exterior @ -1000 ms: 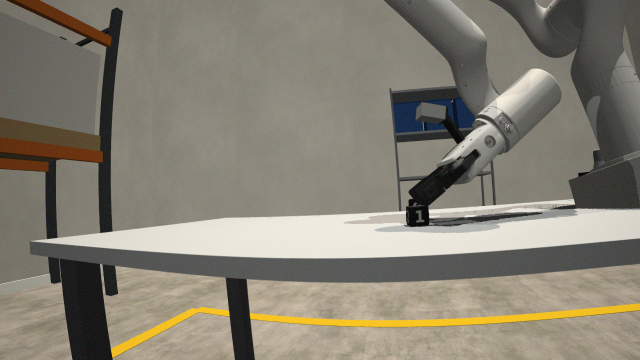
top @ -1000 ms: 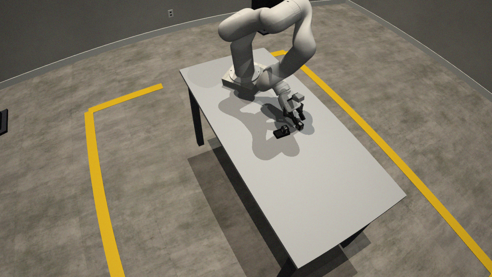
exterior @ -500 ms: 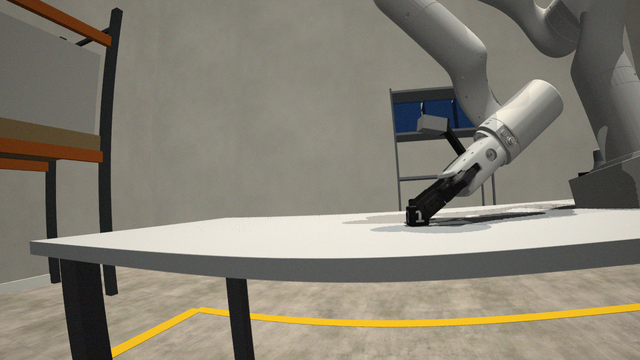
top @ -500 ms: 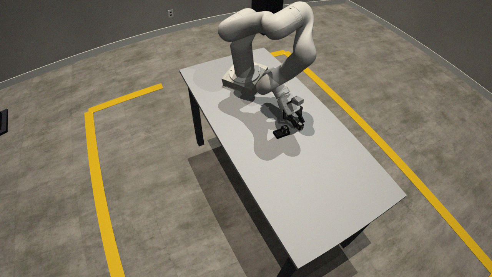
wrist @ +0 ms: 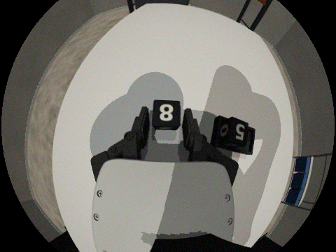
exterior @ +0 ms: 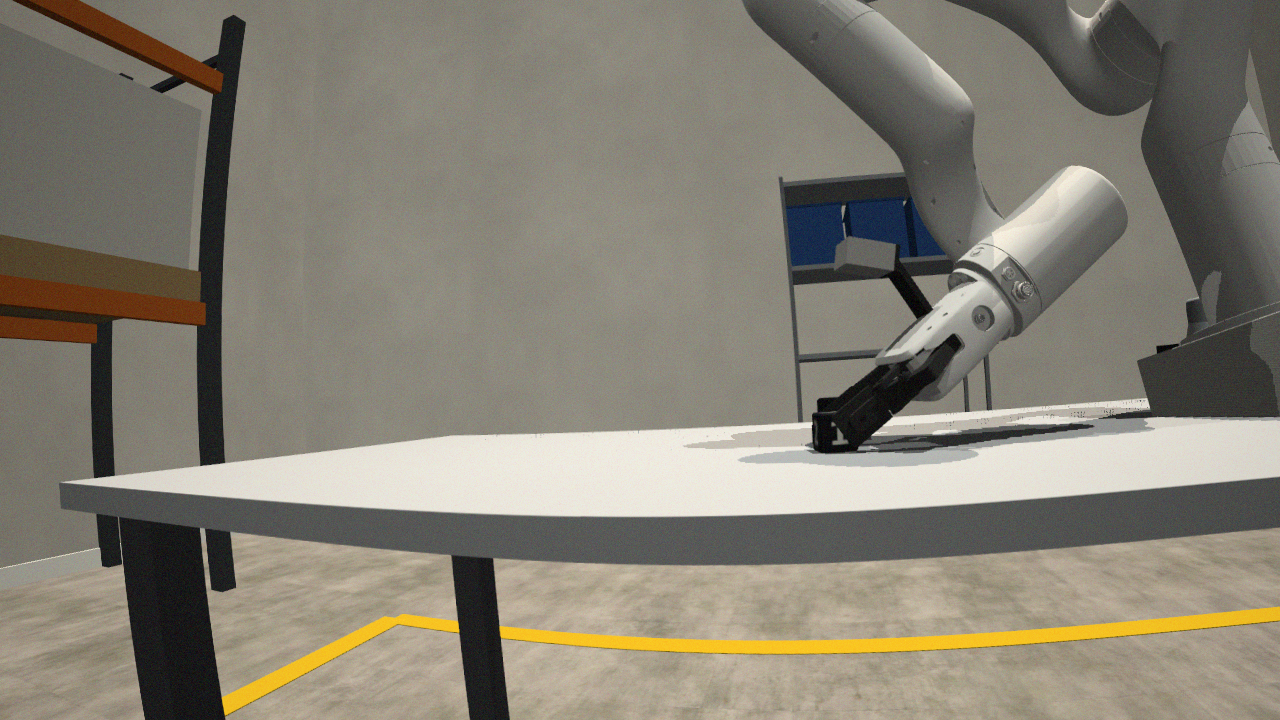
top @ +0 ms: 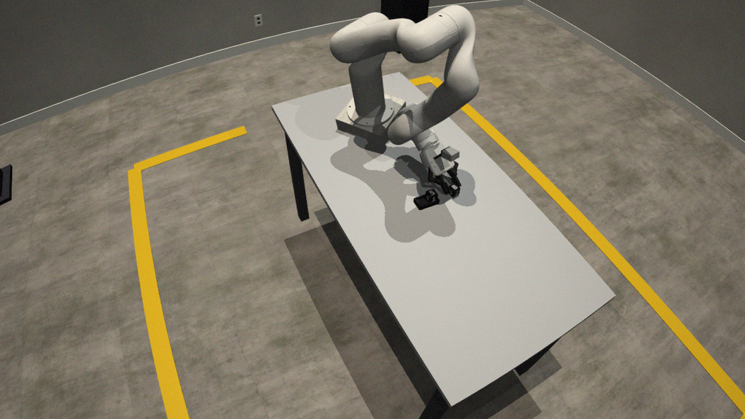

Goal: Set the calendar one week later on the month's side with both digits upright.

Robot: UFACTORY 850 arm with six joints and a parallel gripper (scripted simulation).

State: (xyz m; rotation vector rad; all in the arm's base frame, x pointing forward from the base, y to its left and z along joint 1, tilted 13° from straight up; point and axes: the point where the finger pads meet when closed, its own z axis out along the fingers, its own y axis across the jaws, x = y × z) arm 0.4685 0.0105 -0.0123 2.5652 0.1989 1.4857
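Right now my hand is 2 cm short of the black cube and 1 cm above it. Round my hand: black tray: 11 cm to the right, 2 cm below, 1 cm behind.
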